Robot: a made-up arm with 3 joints. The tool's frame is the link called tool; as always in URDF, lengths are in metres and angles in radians. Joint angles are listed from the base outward.
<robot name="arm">
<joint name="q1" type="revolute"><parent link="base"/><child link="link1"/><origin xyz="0.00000 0.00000 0.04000" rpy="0.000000 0.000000 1.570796"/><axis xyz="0 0 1"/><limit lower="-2.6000" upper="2.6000"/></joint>
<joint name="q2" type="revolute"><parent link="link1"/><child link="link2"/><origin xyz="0.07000 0.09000 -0.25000" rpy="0.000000 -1.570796 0.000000"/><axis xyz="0 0 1"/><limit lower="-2.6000" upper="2.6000"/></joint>
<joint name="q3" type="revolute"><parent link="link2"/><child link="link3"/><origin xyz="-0.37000 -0.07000 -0.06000" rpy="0.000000 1.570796 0.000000"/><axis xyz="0 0 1"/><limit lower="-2.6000" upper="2.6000"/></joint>
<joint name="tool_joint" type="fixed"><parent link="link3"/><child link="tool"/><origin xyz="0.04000 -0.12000 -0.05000" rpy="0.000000 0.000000 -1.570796"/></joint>
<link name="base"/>
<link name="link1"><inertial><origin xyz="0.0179 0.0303 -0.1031"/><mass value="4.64"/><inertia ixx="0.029" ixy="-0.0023" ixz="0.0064" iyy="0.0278" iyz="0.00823" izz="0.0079"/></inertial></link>
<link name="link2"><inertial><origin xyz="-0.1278 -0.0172 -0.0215"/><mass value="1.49"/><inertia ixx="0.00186" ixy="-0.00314" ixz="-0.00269" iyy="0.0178" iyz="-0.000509" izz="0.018"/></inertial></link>
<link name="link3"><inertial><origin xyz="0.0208 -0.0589 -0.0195"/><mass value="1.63"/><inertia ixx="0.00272" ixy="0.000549" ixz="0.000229" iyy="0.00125" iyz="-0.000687" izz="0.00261"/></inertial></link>
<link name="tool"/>
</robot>
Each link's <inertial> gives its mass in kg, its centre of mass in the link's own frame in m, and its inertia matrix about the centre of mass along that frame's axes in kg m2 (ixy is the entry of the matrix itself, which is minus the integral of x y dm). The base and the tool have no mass. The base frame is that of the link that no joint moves.
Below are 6 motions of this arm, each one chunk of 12 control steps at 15 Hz.
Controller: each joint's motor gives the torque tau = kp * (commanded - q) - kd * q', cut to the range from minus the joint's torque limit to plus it. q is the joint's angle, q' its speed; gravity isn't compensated. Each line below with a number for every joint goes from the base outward.
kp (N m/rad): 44 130 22
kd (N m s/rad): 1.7 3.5 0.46
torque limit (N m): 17 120 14
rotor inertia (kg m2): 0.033 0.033 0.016
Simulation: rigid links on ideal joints. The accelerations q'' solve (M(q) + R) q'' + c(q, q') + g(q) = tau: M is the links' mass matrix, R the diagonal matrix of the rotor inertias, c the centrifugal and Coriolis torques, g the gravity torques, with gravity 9.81 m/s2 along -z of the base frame. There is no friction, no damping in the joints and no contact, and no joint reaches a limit. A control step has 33 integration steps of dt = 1/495 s. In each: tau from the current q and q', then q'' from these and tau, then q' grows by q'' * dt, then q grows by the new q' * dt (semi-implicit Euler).
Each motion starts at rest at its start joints. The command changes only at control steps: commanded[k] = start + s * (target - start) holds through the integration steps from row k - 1 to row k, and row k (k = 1, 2, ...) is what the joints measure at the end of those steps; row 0 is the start. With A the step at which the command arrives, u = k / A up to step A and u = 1 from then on. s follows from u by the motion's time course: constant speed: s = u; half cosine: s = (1 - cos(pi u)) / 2; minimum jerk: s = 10 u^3 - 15 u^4 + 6 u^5; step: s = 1 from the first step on.
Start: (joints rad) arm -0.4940 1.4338 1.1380
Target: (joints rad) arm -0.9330 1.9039 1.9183
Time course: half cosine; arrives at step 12
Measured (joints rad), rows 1 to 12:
1: -0.4964 1.4023 1.1746
2: -0.5078 1.3793 1.2702
3: -0.5327 1.4136 1.3392
4: -0.5769 1.4878 1.3919
5: -0.6376 1.5623 1.4728
6: -0.7050 1.6201 1.5815
7: -0.7715 1.6712 1.6920
8: -0.8329 1.7262 1.7843
9: -0.8841 1.7805 1.8563
10: -0.9202 1.8221 1.9106
11: -0.9403 1.8449 1.9448
12: -0.9463 1.8502 1.9540

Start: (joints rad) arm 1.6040 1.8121 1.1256
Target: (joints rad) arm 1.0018 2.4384 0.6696
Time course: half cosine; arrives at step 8
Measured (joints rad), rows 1 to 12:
1: 1.6003 1.7925 1.1386
2: 1.5588 1.8120 1.1429
3: 1.4530 1.9213 1.0545
4: 1.2938 2.0815 0.9134
5: 1.1455 2.2235 0.7974
6: 1.0622 2.3231 0.7365
7: 1.0240 2.3927 0.6992
8: 1.0152 2.4259 0.6754
9: 1.0202 2.4230 0.6829
10: 1.0115 2.4094 0.6984
11: 0.9957 2.4011 0.7014
12: 0.9897 2.4006 0.6994

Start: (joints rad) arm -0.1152 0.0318 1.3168
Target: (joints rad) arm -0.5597 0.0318 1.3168
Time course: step
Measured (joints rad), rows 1 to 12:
1: -0.3871 -0.0421 1.3784
2: -0.5611 0.0101 1.3312
3: -0.6363 0.0704 1.2561
4: -0.6492 0.0661 1.2723
5: -0.5954 0.0299 1.3137
6: -0.5340 0.0010 1.3394
7: -0.5128 -0.0034 1.3420
8: -0.5327 0.0104 1.3265
9: -0.5644 0.0263 1.3102
10: -0.5812 0.0326 1.3052
11: -0.5769 0.0282 1.3108
12: -0.5620 0.0200 1.3192

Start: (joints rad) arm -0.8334 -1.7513 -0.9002
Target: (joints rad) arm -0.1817 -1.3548 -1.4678
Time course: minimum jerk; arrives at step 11
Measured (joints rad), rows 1 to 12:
1: -0.8317 -1.7113 -0.8933
2: -0.8251 -1.6534 -0.8911
3: -0.8076 -1.6192 -0.9379
4: -0.7628 -1.5880 -1.0201
5: -0.6765 -1.5320 -1.1129
6: -0.5463 -1.4566 -1.2050
7: -0.3866 -1.3879 -1.2936
8: -0.2268 -1.3416 -1.3719
9: -0.1012 -1.3153 -1.4250
10: -0.0353 -1.3021 -1.4444
11: -0.0367 -1.2986 -1.4408
12: -0.0905 -1.3003 -1.4354

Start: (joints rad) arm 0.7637 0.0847 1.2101
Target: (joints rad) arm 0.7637 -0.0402 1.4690
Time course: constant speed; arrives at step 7
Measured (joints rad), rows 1 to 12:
1: 0.7465 0.0626 1.2416
2: 0.7522 0.0373 1.2919
3: 0.7676 0.0147 1.3331
4: 0.7741 -0.0038 1.3703
5: 0.7710 -0.0180 1.4042
6: 0.7643 -0.0310 1.4367
7: 0.7598 -0.0458 1.4714
8: 0.7702 -0.0519 1.4753
9: 0.7741 -0.0507 1.4699
10: 0.7678 -0.0471 1.4679
11: 0.7610 -0.0442 1.4650
12: 0.7587 -0.0436 1.4643

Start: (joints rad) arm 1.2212 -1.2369 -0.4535
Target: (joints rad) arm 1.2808 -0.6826 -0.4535
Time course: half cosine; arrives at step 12
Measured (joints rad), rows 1 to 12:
1: 1.2265 -1.1993 -0.4481
2: 1.2321 -1.1392 -0.4499
3: 1.2330 -1.0948 -0.4508
4: 1.2343 -1.0522 -0.4478
5: 1.2413 -0.9909 -0.4476
6: 1.2531 -0.9146 -0.4501
7: 1.2635 -0.8403 -0.4519
8: 1.2686 -0.7774 -0.4514
9: 1.2701 -0.7251 -0.4499
10: 1.2709 -0.6836 -0.4495
11: 1.2717 -0.6572 -0.4497
12: 1.2718 -0.6497 -0.4497

